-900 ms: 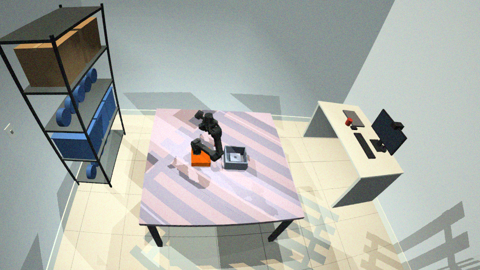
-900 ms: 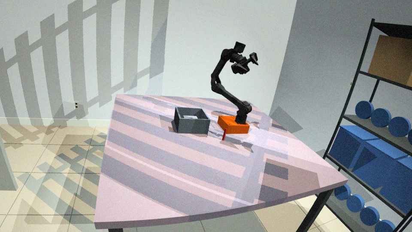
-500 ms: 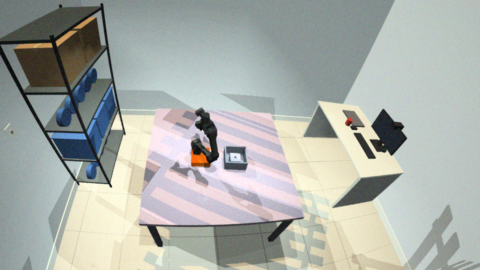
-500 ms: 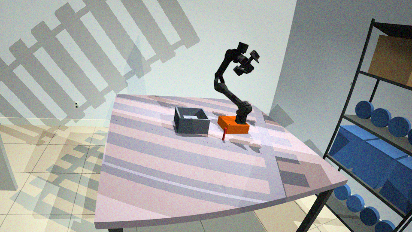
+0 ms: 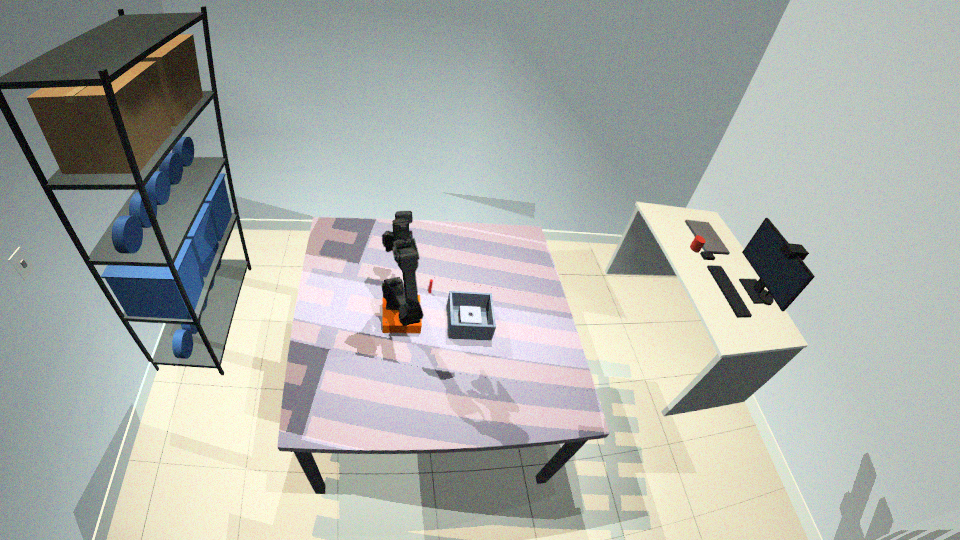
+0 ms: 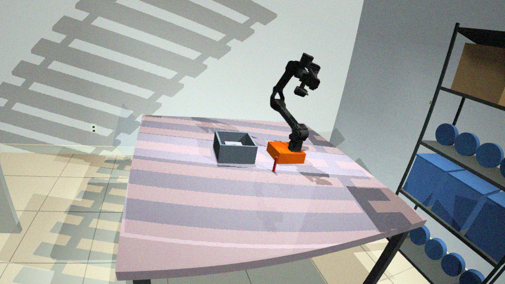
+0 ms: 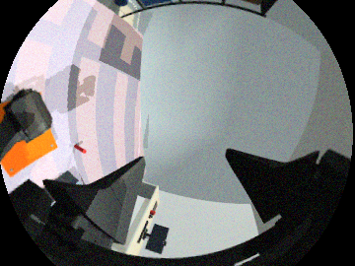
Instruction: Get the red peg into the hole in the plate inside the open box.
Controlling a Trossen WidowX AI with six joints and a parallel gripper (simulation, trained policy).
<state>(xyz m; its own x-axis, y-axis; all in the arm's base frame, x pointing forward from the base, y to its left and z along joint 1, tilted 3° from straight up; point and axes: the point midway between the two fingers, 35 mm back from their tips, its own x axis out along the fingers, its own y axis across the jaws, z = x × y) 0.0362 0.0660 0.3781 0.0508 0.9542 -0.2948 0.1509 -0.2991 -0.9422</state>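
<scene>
Right now the red peg is 390 mm below my gripper tip, 130 mm ahead of it and 60 mm to the left of it. From my gripper tip the other things lie so: light plate 390 mm below, 310 mm ahead, 100 mm to the right; then grey box 410 mm below, 310 mm ahead, 100 mm to the right.
</scene>
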